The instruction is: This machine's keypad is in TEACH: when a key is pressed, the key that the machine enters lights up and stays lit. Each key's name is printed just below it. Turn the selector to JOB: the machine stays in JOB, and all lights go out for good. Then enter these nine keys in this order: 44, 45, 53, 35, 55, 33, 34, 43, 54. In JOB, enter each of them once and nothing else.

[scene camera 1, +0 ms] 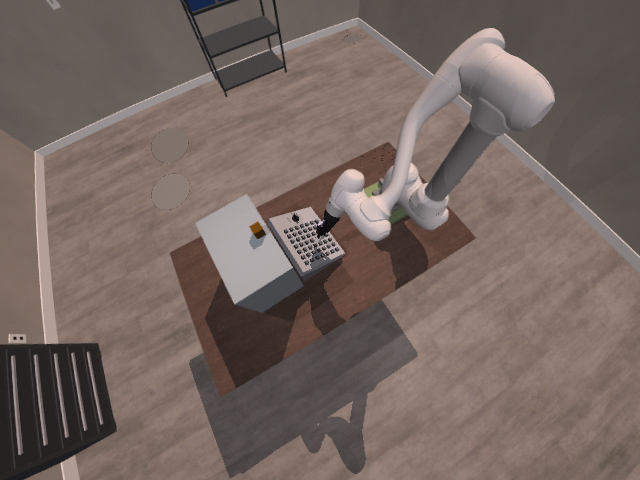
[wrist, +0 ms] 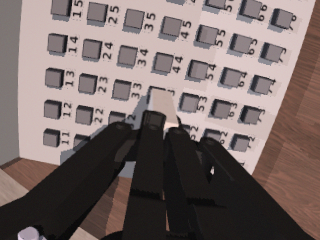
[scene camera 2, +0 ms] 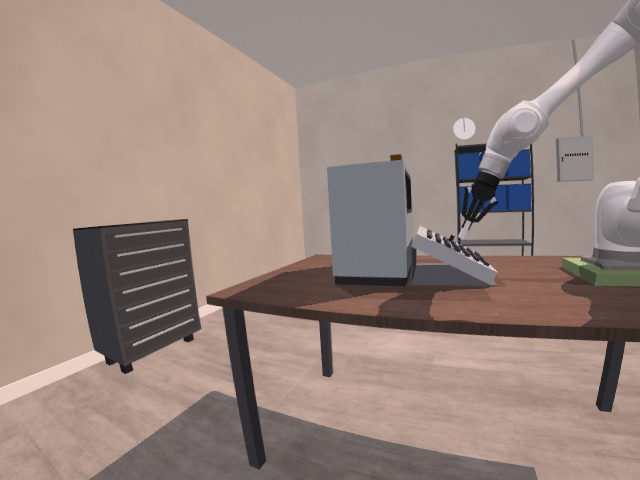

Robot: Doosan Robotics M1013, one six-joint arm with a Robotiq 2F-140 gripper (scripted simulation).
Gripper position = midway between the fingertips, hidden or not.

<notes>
I see my gripper (scene camera 2: 460, 238), a keypad (scene camera 1: 278, 224) and a grey machine box (scene camera 2: 370, 245).
My gripper is seen too in the wrist view (wrist: 158, 104). The keypad also shows in the wrist view (wrist: 34, 59). The grey machine box is seen too in scene camera 1 (scene camera 1: 257, 274).
</notes>
